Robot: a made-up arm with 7 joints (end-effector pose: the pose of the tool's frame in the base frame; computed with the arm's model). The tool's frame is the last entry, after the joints. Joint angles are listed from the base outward.
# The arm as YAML. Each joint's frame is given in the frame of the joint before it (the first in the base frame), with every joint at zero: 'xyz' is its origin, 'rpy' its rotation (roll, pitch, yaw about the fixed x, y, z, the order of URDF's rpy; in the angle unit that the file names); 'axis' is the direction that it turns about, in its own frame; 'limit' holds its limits. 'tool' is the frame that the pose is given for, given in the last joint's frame.
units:
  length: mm
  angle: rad
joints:
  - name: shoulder
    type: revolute
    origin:
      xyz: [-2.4, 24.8, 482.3]
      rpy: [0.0, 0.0, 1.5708]
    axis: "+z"
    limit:
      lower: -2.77
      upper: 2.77
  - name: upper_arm
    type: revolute
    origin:
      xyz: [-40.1, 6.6, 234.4]
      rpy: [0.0, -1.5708, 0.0]
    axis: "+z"
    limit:
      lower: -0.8
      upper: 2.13
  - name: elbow
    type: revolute
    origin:
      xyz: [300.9, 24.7, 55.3]
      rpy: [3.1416, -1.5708, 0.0]
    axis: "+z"
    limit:
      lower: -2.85
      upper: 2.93
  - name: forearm
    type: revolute
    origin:
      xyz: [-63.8, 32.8, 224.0]
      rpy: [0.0, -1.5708, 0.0]
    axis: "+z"
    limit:
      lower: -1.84
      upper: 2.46
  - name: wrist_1
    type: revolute
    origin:
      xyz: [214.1, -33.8, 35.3]
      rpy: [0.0, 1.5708, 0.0]
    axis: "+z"
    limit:
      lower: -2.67
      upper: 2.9
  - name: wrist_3
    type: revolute
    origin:
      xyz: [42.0, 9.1, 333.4]
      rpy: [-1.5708, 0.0, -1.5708]
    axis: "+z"
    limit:
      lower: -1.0
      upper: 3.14
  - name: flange
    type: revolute
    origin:
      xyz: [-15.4, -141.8, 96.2]
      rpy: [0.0, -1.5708, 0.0]
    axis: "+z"
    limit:
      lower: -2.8
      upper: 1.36
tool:
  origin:
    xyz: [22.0, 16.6, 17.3]
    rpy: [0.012, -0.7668, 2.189]
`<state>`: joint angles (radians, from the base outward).
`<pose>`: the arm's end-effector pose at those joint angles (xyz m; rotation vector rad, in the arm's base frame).
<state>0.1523 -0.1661 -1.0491 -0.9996 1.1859 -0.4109 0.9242</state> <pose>-0.0318 0.3702 1.7019 0.5783 0.9064 0.3362</pose>
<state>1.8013 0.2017 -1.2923 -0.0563 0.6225 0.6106 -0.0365</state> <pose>0.2000 -0.2492 1.8738 0.4836 0.2728 1.5307</pose>
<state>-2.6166 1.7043 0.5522 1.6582 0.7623 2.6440 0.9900</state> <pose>0.5218 0.1897 1.0711 -0.5952 -0.2266 0.1788</pose>
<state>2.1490 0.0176 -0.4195 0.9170 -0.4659 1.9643 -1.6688</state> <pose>0.0256 0.3206 1.7507 -0.3967 -0.9209 0.4903</pose>
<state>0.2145 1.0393 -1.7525 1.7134 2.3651 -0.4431 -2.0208</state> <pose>-0.1388 -0.8725 1.0439 -0.0617 -1.0286 0.3944</pose>
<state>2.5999 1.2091 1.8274 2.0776 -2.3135 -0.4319 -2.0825</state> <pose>0.0998 -0.7233 0.5486 -0.0226 -0.2956 -0.6537</pose>
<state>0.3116 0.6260 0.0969 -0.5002 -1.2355 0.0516 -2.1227</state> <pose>-0.9402 -0.4005 1.3150 -0.0635 0.5574 -1.2754</pose>
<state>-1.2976 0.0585 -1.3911 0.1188 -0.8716 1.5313 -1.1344</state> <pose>0.0574 0.0633 1.8546 0.6709 -0.4727 2.1592</pose>
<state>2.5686 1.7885 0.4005 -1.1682 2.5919 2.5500 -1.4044</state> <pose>0.6386 -0.3263 0.1684 -0.5016 1.0256 -0.2000</pose>
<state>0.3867 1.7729 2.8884 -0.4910 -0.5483 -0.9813 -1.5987</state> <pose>-1.0130 -0.4295 0.7263 -2.6411 -1.4277 -0.1738</pose>
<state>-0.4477 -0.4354 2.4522 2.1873 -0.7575 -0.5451 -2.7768</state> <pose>-0.1572 0.4795 1.0472 1.9203 0.6659 -0.1886</pose>
